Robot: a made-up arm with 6 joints. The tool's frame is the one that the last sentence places.
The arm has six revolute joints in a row. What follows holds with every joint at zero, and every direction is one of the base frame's. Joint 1 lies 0.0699 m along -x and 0.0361 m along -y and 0.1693 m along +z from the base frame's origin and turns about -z. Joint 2 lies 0.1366 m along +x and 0.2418 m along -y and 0.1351 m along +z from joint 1 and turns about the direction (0.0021, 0.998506, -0.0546). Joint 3 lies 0.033 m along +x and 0.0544 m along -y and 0.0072 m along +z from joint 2 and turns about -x. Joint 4 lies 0.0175 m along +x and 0.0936 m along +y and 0.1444 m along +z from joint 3 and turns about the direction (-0.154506, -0.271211, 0.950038). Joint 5 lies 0.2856 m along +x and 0.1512 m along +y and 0.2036 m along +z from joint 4 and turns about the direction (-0.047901, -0.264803, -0.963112). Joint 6 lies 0.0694 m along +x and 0.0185 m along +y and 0.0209 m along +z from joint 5 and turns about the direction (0.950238, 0.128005, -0.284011). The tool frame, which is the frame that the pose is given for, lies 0.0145 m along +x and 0.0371 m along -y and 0.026 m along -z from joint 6; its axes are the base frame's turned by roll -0.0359, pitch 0.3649 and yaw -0.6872 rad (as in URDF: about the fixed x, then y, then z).
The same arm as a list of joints. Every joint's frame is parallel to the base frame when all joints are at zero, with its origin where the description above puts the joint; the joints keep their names.
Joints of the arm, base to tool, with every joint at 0 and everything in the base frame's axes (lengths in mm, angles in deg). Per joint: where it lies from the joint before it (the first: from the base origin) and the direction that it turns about. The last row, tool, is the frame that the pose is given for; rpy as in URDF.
joint 1: xyz -69.9 -36.1 169.3 axis 0 0 -1
joint 2: xyz 136.6 -241.8 135.1 axis 0.0021 0.998506 -0.0546
joint 3: xyz 33 -54.4 7.2 axis -1 0 0
joint 4: xyz 17.5 93.6 144.4 axis -0.154506 -0.271211 0.950038
joint 5: xyz 285.6 151.2 203.6 axis -0.047901 -0.264803 -0.963112
joint 6: xyz 69.4 18.5 20.9 axis 0.950238 0.128005 -0.284011
tool: xyz 14.5 -37.1 -26 rpy -2.06 20.91 -39.37

